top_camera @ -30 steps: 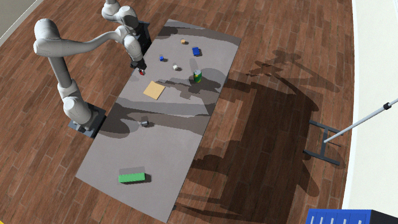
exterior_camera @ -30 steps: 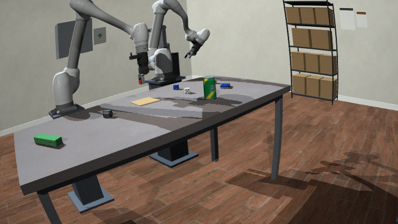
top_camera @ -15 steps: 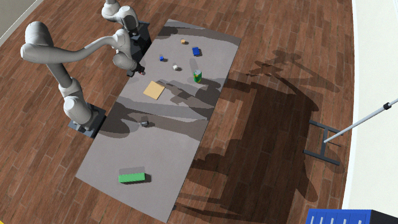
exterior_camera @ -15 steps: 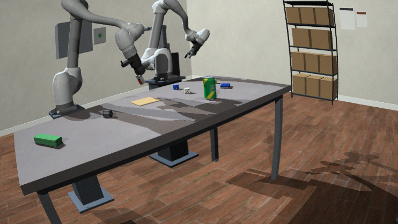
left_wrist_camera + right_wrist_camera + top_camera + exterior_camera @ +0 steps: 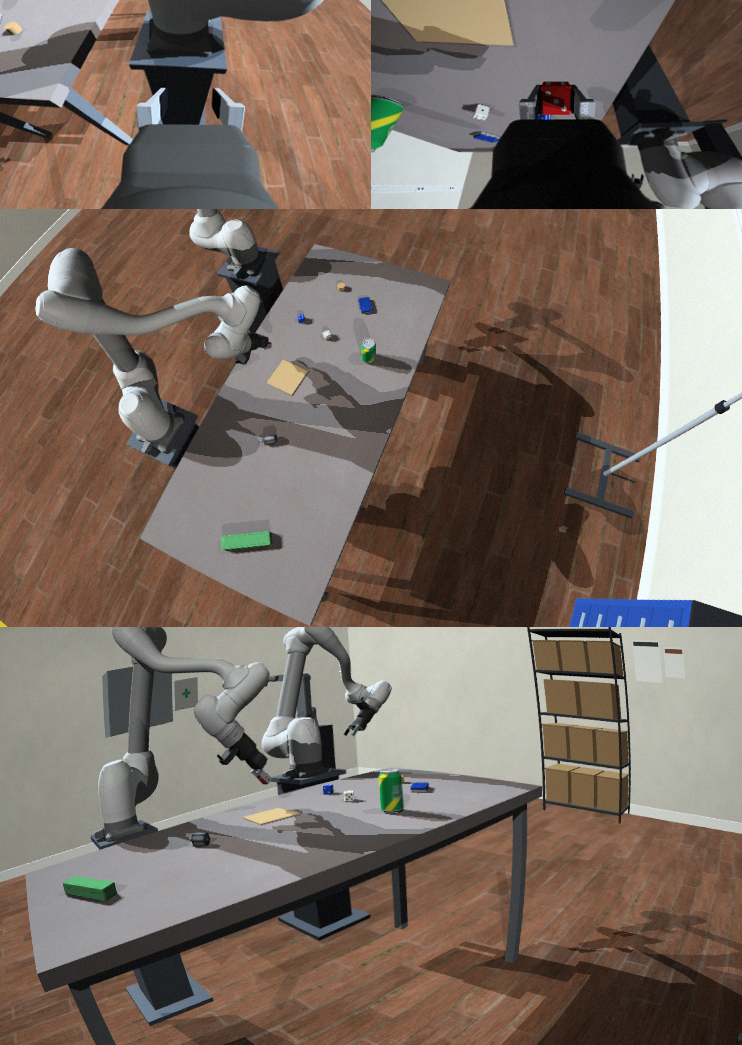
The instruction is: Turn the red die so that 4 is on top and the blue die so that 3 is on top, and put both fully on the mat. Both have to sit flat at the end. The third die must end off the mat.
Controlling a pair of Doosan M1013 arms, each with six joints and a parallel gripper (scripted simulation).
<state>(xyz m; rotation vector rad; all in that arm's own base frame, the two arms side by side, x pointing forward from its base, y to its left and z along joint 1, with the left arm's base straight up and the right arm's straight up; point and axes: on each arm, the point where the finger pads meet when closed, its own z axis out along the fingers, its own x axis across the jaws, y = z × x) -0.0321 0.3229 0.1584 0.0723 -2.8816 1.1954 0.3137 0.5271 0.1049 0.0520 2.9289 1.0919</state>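
My right hand is 120 mm short of the tan mat, 80 mm to the left of it and 100 mm above it. From my right hand the other things lie so: white die: 230 mm ahead, 170 mm to the left, 90 mm below; red die: right at my right hand; blue die: 70 mm ahead, 240 mm to the left, 90 mm below.
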